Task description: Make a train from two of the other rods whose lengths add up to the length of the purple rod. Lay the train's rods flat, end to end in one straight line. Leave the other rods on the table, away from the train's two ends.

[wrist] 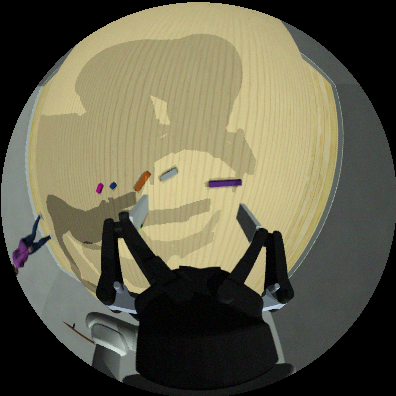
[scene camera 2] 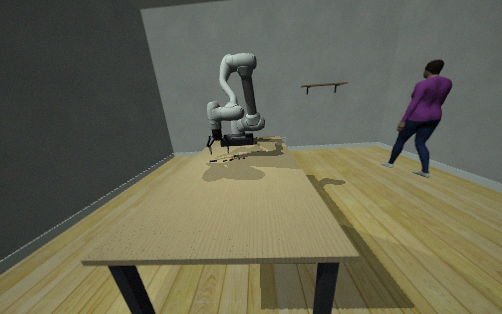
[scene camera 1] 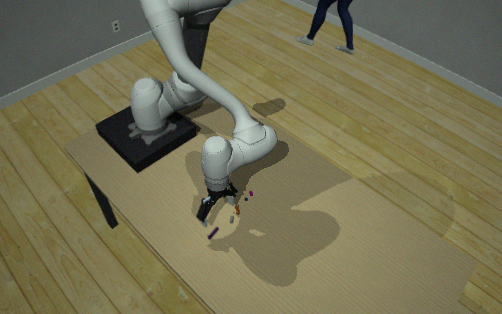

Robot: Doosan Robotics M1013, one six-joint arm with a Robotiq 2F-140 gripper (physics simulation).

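Seen in the pictures: gripper, fingertip midpoint: (wrist: 193, 206) (scene camera 2: 219, 154) (scene camera 1: 218, 214); arm's base, origin of the base link: (scene camera 2: 238, 137) (scene camera 1: 152, 128).
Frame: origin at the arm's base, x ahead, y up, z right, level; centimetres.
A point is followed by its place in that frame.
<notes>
A long purple rod (scene camera 1: 213, 233) {x 62.1, y -5.8, z 16.0 cm} (scene camera 2: 213, 161) {x 62.3, y -6.5, z 15.7 cm} (wrist: 225, 183) {x 61.8, y -5.6, z 15.8 cm} lies flat on the table. To its left in the wrist view lie a grey rod (scene camera 1: 232, 219) {x 62.8, y -5.6, z 5.8 cm} (wrist: 169, 174) {x 62.4, y -5.6, z 5.9 cm}, a tilted orange rod (scene camera 1: 237, 210) {x 61.0, y -5.9, z 1.0 cm} (wrist: 142, 181) {x 60.7, y -5.6, z 1.0 cm}, a very short blue rod (scene camera 1: 246, 199) {x 59.7, y -5.9, z -5.9 cm} (wrist: 113, 185) {x 59.5, y -5.7, z -5.6 cm} and a short magenta rod (scene camera 1: 251, 193) {x 59.0, y -5.7, z -9.7 cm} (wrist: 99, 188) {x 58.6, y -5.7, z -9.6 cm}, all apart. A green rod (wrist: 141, 226) {x 50.7, y -5.8, z 0.1 cm} is almost wholly hidden behind the left finger in the wrist view. My gripper (scene camera 1: 218, 212) {x 58.9, y -1.2, z 10.3 cm} (scene camera 2: 220, 152) {x 58.9, y -1.2, z 10.3 cm} (wrist: 193, 206) {x 58.9, y -1.2, z 10.3 cm} is wide open and empty, above the table on the robot-base side of the rods.
The wooden table (scene camera 1: 380, 250) {x 116.4, y -6.6, z -27.4 cm} (scene camera 2: 220, 225) {x 137.3, y -6.7, z -6.7 cm} (wrist: 285, 125) {x 76.3, y -6.6, z 27.4 cm} carries the arm's black base block (scene camera 1: 145, 155) {x 12.7, y 0.0, z 13.3 cm} (scene camera 2: 237, 141) {x 13.7, y -1.7, z 0.2 cm} at its far end. Arm shadows fall around the rods. A person (scene camera 2: 427, 107) (wrist: 22, 252) stands on the floor beside the table.
</notes>
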